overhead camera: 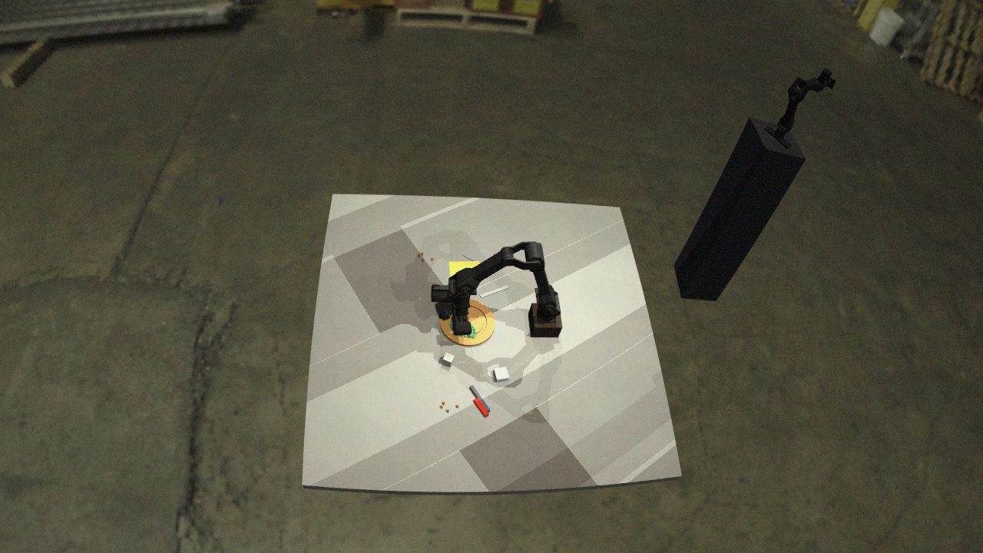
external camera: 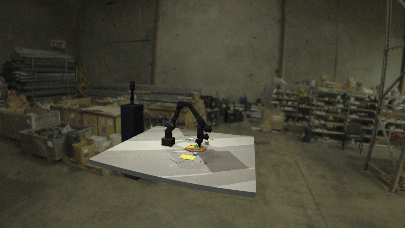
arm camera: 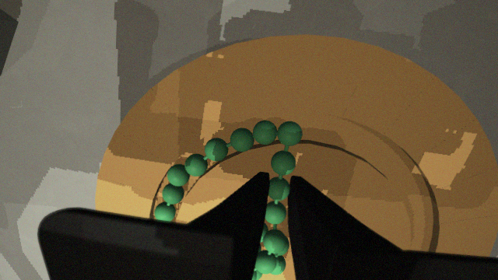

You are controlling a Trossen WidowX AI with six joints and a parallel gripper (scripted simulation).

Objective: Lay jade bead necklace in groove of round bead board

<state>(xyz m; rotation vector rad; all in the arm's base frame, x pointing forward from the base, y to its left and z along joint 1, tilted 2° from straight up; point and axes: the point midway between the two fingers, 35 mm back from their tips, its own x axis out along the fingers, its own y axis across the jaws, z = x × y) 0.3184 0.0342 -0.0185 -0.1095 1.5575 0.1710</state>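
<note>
The blue block is 17 cm to the right of my gripper tip, 2 cm ahead of it and 1 cm below it. From my gripper tip the other things lie so: yellow pad 26 cm to the right, 2 cm behind, 1 cm below; white strip 17 cm to the right, 14 cm behind, 1 cm below; cream cube 15 cm to the left, 2 cm ahead.
</note>
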